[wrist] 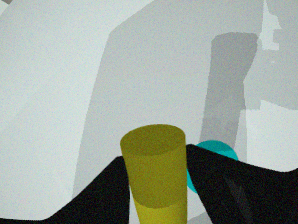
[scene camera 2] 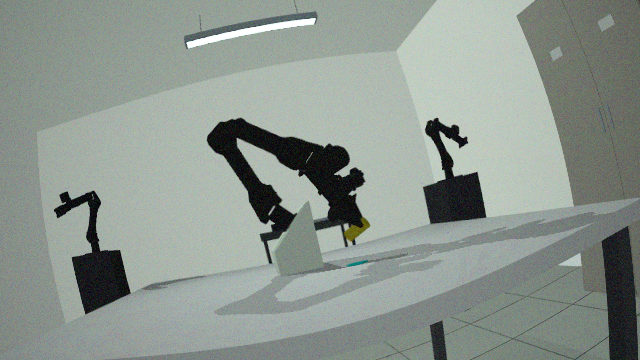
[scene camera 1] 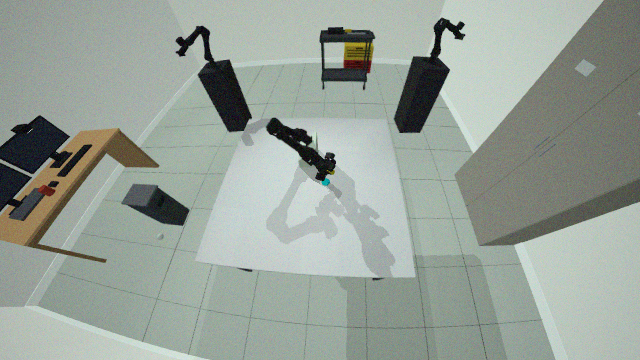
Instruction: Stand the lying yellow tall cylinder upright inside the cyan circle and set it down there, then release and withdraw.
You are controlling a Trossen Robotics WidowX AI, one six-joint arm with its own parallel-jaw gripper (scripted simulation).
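A yellow cylinder is being carried by my gripper [scene camera 2: 362, 224], and you'd also find my gripper [wrist: 155, 158] in the wrist picture.
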